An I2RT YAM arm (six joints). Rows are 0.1 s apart.
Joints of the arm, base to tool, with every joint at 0 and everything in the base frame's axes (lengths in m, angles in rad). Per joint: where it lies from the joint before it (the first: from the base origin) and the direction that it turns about. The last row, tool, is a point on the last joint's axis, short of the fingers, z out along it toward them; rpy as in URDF.
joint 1: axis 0 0 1 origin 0.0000 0.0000 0.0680
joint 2: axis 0 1 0 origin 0.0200 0.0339 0.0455
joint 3: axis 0 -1 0 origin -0.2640 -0.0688 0.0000
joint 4: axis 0 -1 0 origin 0.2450 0.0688 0.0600
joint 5: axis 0 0 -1 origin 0.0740 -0.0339 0.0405
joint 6: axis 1 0 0 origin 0.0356 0.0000 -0.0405
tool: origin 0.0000 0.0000 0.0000 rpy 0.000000 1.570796 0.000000
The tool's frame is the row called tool.
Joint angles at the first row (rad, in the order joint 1, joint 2, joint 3, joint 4, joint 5, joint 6):
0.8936, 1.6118, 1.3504, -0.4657, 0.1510, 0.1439
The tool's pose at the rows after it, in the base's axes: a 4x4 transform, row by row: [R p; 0 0 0 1], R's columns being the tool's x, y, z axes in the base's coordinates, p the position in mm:
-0.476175 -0.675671 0.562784 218.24; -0.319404 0.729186 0.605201 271.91; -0.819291 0.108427 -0.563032 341.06; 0 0 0 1
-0.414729 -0.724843 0.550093 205.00; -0.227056 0.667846 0.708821 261.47; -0.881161 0.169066 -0.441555 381.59; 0 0 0 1
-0.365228 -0.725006 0.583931 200.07; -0.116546 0.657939 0.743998 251.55; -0.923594 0.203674 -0.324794 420.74; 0 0 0 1
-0.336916 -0.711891 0.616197 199.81; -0.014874 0.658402 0.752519 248.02; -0.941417 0.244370 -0.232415 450.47; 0 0 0 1
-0.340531 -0.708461 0.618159 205.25; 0.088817 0.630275 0.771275 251.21; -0.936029 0.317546 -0.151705 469.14; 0 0 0 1
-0.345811 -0.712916 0.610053 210.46; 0.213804 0.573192 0.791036 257.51; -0.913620 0.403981 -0.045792 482.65; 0 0 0 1
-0.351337 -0.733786 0.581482 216.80; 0.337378 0.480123 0.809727 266.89; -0.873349 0.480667 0.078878 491.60; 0 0 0 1
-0.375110 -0.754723 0.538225 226.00; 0.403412 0.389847 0.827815 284.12; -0.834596 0.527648 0.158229 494.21; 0 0 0 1
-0.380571 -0.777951 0.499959 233.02; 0.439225 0.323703 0.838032 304.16; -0.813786 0.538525 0.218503 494.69; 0 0 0 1
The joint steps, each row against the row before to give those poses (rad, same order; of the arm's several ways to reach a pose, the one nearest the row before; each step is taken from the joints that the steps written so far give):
0.0076, -0.0891, 0.0340, 0.0044, -0.0854, 0.0325
0.0041, -0.0748, 0.0410, 0.0264, -0.0705, 0.0107
-0.0072, -0.0322, 0.0813, 0.0131, -0.0019, 0.0276
-0.0045, 0.0065, 0.0888, 0.0139, 0.0155, 0.0413
-0.0090, 0.0313, 0.0695, 0.0442, -0.0191, 0.0695
-0.0024, 0.0289, 0.0338, 0.1015, -0.0212, 0.0894
-0.0004, 0.0342, 0.0106, 0.1485, -0.0345, 0.0935
0.0068, 0.0661, 0.0379, 0.1089, -0.0382, 0.0722
0.0169, 0.0732, 0.0507, 0.0848, -0.0199, 0.0320

